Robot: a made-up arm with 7 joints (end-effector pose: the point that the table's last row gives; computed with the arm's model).
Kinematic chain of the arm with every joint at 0, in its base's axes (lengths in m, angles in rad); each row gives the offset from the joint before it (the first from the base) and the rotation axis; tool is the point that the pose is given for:
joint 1: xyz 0 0 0.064 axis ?
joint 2: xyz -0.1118 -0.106 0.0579 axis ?
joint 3: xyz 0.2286 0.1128 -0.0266 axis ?
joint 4: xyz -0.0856 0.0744 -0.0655 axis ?
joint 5: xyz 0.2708 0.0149 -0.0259 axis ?
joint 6: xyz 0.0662 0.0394 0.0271 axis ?
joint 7: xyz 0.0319 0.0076 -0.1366 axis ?
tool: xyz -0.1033 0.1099 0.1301
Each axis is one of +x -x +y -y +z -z.
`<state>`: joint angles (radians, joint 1 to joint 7).
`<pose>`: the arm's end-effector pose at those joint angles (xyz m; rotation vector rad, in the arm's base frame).
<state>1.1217 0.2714 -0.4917 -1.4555 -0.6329 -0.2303 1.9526</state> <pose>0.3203 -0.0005 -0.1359 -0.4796 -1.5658 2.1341</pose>
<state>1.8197 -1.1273 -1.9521 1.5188 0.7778 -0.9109 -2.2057</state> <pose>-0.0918 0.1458 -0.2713 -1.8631 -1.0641 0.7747</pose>
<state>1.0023 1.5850 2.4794 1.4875 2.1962 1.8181 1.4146</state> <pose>0.0213 -0.2022 0.1727 -0.8522 0.7859 1.1126</pose>
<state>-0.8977 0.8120 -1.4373 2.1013 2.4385 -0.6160 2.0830</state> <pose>0.1899 -0.5533 0.0801 0.1579 -0.9267 2.8347</pose>
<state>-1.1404 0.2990 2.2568 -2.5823 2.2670 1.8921 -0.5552</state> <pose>0.0592 0.1028 -0.0874 -1.8231 -1.2317 0.0839</pose>
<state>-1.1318 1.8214 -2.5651 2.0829 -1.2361 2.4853 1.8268</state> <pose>0.0406 -0.0176 0.3889 -0.2123 1.5717 1.8369</pose>
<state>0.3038 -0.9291 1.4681 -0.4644 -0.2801 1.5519 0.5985</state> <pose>0.1146 0.2025 0.2551 -0.2577 1.0477 -2.4644</pose>
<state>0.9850 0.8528 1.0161 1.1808 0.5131 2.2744 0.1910</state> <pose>0.1362 0.0903 -0.2203 -1.1350 -1.0210 -2.6308</pose>
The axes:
joint 1: +z
joint 2: -x
joint 3: +z
joint 4: +x
joint 5: -z
joint 6: +z
joint 7: -y

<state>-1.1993 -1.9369 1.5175 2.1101 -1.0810 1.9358 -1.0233</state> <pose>-0.0434 -0.0784 0.3445 0.8549 2.2659 -0.0275</pose>
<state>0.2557 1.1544 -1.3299 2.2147 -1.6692 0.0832 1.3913</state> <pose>0.4010 0.0434 -0.0064 -0.8124 2.0624 -1.5128</pose>
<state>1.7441 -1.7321 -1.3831 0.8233 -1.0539 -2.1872 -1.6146</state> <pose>-0.1000 0.2652 -0.0787 -0.5920 -2.1588 1.2330</pose>
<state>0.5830 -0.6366 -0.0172 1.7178 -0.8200 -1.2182 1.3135</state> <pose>0.1775 0.1980 0.4740 1.5608 0.2538 -1.1200</pose>
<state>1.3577 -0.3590 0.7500 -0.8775 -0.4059 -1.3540 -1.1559</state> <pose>-0.2992 0.3925 0.1653 -0.3749 0.4064 0.9492</pose>
